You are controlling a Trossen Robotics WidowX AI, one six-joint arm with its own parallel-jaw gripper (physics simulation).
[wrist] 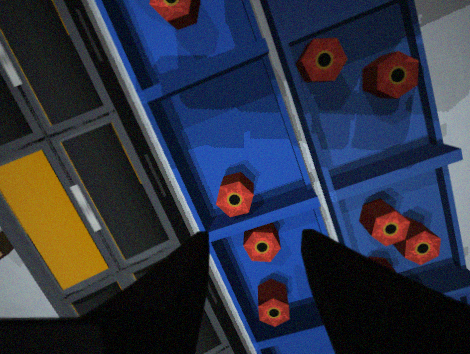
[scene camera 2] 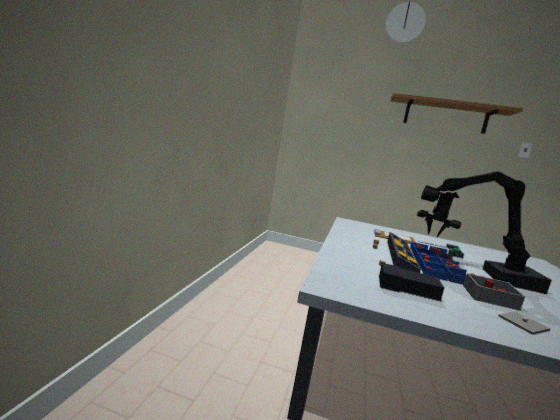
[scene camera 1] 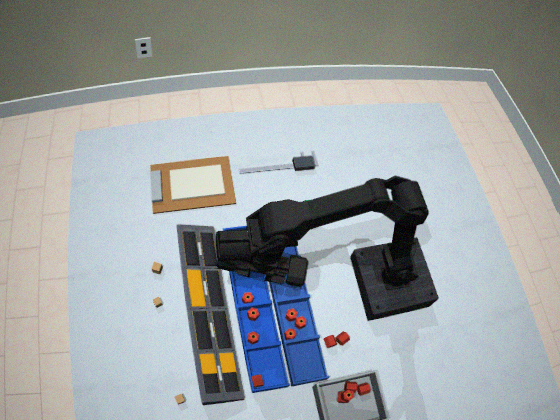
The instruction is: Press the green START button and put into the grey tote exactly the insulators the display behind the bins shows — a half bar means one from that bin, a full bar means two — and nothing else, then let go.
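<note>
My gripper (scene camera 2: 434, 235) (wrist: 255, 241) is partly open and empty, high above the blue bins (scene camera 1: 270, 367) (wrist: 270, 205); the arm hides its fingertips in scene camera 1. Between its fingers in the wrist view show a red insulator (wrist: 262, 246) and another (wrist: 273, 312), in one bin below. An insulator (wrist: 235, 199) stands in the adjoining bin. The display (scene camera 1: 222, 399) (wrist: 47, 135) shows one full orange bar in the second row and two half bars in the bottom row. The grey tote (scene camera 1: 382, 395) (scene camera 2: 495, 298) holds several red insulators (scene camera 1: 351, 386). The green START button (scene camera 2: 456, 249) is mostly hidden in scene camera 1.
Two red pieces (scene camera 1: 330, 341) (scene camera 1: 343, 338) lie between bins and tote. A clipboard (scene camera 1: 197, 182) and a caliper (scene camera 1: 303, 163) lie at the back. Small wooden cubes (scene camera 1: 157, 267) lie left of the display. A black box (scene camera 2: 410, 282) and a flat plate (scene camera 2: 517, 322) are near the table edge.
</note>
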